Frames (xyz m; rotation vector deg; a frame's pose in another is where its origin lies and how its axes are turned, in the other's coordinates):
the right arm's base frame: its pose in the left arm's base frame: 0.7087 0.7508 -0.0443 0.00 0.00 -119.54
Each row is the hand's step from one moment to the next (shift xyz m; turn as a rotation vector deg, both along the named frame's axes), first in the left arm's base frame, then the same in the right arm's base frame.
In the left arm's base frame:
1: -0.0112 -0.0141 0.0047 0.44 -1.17 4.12
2: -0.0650 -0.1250 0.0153 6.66 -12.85 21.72
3: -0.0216 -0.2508 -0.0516 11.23 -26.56 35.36
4: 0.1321 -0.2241 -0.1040 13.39 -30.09 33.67
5: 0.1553 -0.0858 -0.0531 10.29 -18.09 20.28
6: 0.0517 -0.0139 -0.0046 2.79 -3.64 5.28
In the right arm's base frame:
1: 0.0178 -0.0028 0.0047 0.80 0.96 4.12
2: 0.1408 0.0051 0.0153 7.90 12.13 21.72
3: 0.2288 0.1049 -0.0516 17.57 22.87 35.36
4: 0.1298 0.2254 -0.1040 19.58 26.48 33.67
5: -0.0019 0.1774 -0.0531 10.67 17.87 20.28
6: -0.0134 0.0518 -0.0046 1.79 4.22 5.28

